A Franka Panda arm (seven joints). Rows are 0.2 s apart.
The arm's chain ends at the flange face. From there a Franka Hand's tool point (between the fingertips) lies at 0.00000 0.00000 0.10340 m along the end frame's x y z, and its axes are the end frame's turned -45 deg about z.
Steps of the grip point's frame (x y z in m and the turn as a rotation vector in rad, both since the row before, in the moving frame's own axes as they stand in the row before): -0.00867, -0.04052, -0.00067, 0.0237, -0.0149, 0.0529; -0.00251, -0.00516, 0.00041, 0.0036, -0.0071, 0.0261; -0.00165, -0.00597, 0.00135, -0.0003, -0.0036, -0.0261; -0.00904, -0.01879, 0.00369, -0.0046, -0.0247, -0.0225; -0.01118, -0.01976, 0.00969, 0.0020, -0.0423, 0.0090; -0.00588, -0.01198, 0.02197, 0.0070, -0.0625, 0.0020; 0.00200, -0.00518, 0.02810, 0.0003, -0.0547, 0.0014; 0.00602, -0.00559, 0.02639, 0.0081, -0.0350, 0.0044; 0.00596, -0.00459, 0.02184, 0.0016, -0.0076, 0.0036
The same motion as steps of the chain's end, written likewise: -0.03198, -0.02180, -0.00063, 0.0062, -0.0273, 0.0529; -0.00464, -0.00212, 0.00041, -0.0025, -0.0076, 0.0261; -0.00515, -0.00334, 0.00135, -0.0028, -0.0023, -0.0261; -0.01823, -0.00905, 0.00372, -0.0207, -0.0142, -0.0225; -0.01863, -0.00900, 0.00978, -0.0285, -0.0313, 0.0090; -0.00755, -0.00836, 0.02217, -0.0392, -0.0491, 0.0020; 0.00177, -0.00905, 0.02825, -0.0385, -0.0389, 0.0014; 0.00346, -0.01017, 0.02646, -0.0190, -0.0305, 0.0044; 0.00164, -0.00790, 0.02184, -0.0042, -0.0065, 0.0036
